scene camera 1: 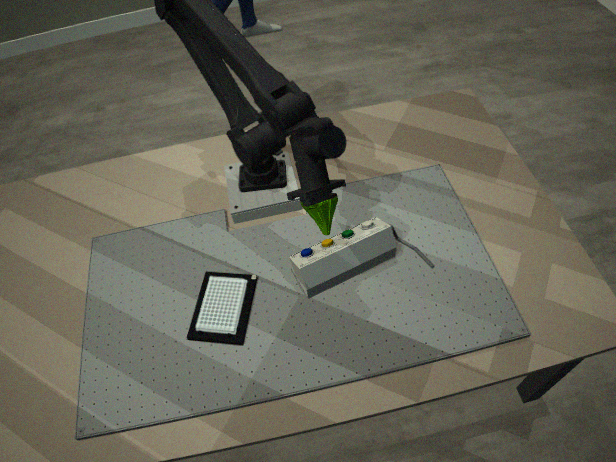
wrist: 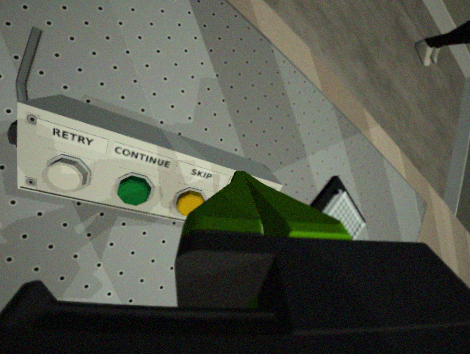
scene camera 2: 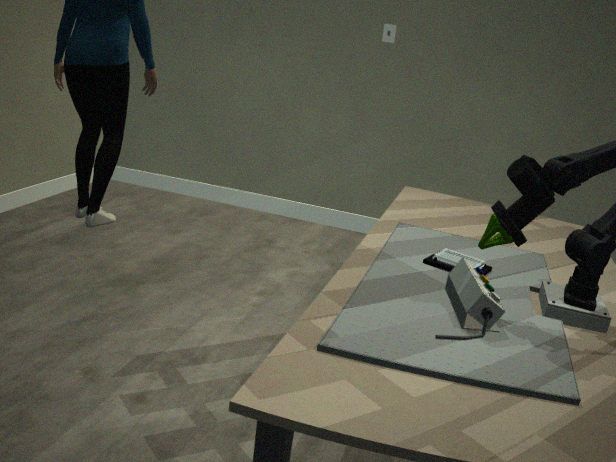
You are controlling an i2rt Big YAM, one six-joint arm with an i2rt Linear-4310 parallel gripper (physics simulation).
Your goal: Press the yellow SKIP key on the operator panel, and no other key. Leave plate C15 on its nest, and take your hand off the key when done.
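Frame: origin at the arm's base, x left, y back, z up, level; metres.
Where they show: gripper, fingertip midpoint: [scene camera 1: 326, 234] [wrist: 238, 179] [scene camera 2: 479, 247]; arm's base, origin of the base link: [scene camera 1: 263, 177] [scene camera 2: 579, 300].
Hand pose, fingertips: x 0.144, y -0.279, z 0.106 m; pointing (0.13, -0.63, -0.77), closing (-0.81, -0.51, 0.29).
Note:
Each offset is from my fingertips to the top centre of the thing. "spot": to the spot under its first point. Level surfaces: height alone.
The operator panel {dx +0.033, dy +0.017, dz -0.051 m} [scene camera 1: 350, 257] [scene camera 2: 467, 292] [wrist: 105, 160] is a long pale box with a row of keys. The yellow SKIP key {dx +0.001, dy +0.028, dz -0.060 m} [scene camera 1: 327, 243] [scene camera 2: 484, 279] [wrist: 190, 203] lies between the green CONTINUE key {dx +0.047, dy +0.047, dz -0.060 m} [scene camera 1: 347, 233] [scene camera 2: 489, 287] [wrist: 133, 190] and the blue key {dx -0.045, dy +0.008, dz -0.060 m} [scene camera 1: 306, 252] [scene camera 2: 480, 270]. The white RETRY key {dx +0.093, dy +0.067, dz -0.060 m} [scene camera 1: 368, 225] [wrist: 66, 173] is at the far end. My gripper [scene camera 1: 326, 233] [scene camera 2: 481, 247] [wrist: 238, 179] is shut and empty, its green tips above the panel and apart from the keys. Plate C15 {dx -0.236, dy -0.070, dz -0.108 m} [scene camera 1: 222, 305] [scene camera 2: 459, 258] [wrist: 345, 215] sits on its black nest {spot: dx -0.184, dy -0.121, dz -0.125 m} [scene camera 1: 246, 325] [scene camera 2: 429, 260] [wrist: 326, 193]. The tips hide the blue key in the wrist view.
The panel and nest stand on a grey perforated board {dz -0.134 m} [scene camera 1: 400, 310] [scene camera 2: 390, 310] [wrist: 150, 55] on a wooden table. A grey cable {spot: dx +0.202, dy +0.022, dz -0.130 m} [scene camera 1: 417, 252] [scene camera 2: 460, 337] [wrist: 29, 57] leaves the panel's RETRY end. The arm's base plate [scene camera 1: 265, 207] [scene camera 2: 575, 316] is behind the panel. A person [scene camera 2: 102, 90] stands beyond the table.

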